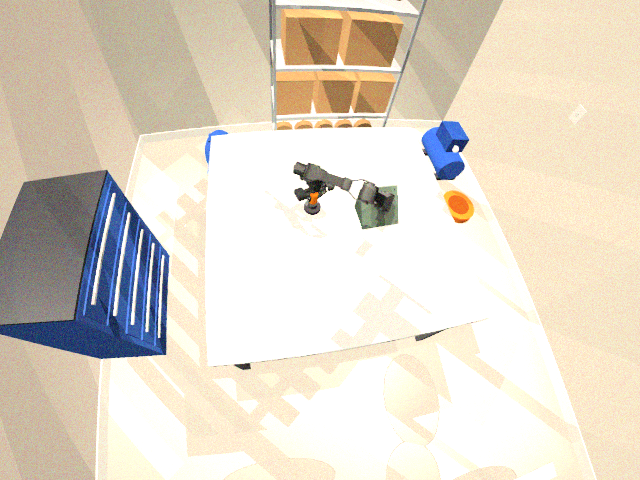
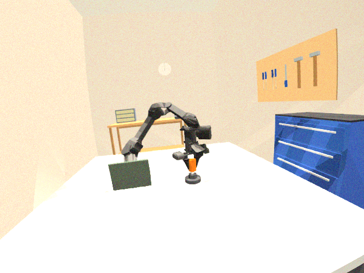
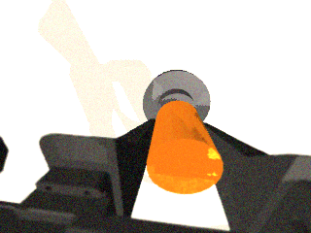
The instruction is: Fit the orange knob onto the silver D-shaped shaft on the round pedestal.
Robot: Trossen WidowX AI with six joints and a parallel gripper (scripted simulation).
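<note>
My gripper tip is 4 cm above the round grey pedestal. The rest, counted from my gripper tip: orange knob 3 cm above.
</note>
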